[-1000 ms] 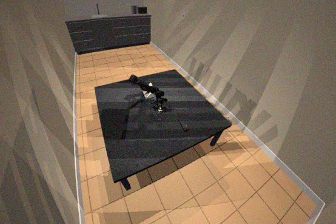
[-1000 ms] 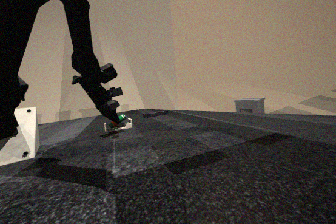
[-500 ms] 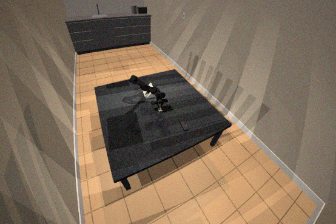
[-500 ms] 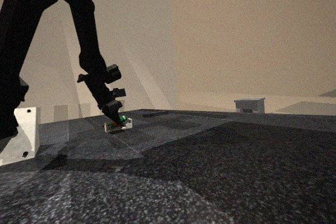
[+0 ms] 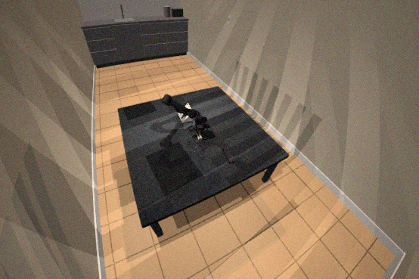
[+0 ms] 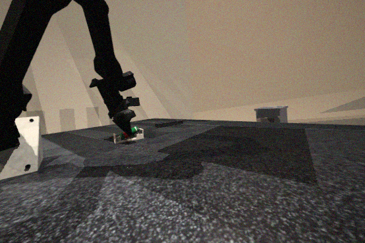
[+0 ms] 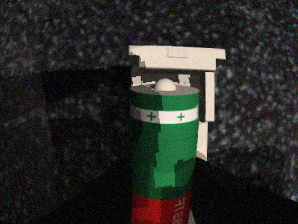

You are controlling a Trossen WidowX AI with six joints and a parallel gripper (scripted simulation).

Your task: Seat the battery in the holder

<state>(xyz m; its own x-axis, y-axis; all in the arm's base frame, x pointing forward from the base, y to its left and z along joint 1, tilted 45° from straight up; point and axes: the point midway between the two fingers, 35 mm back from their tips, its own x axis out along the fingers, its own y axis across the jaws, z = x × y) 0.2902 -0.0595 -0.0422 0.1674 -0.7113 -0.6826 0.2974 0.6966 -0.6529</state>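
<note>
Right now the battery is 1 cm above my gripper tip. The rest, counted from my gripper tip: dark bar: 30 cm ahead, 10 cm to the left.
</note>
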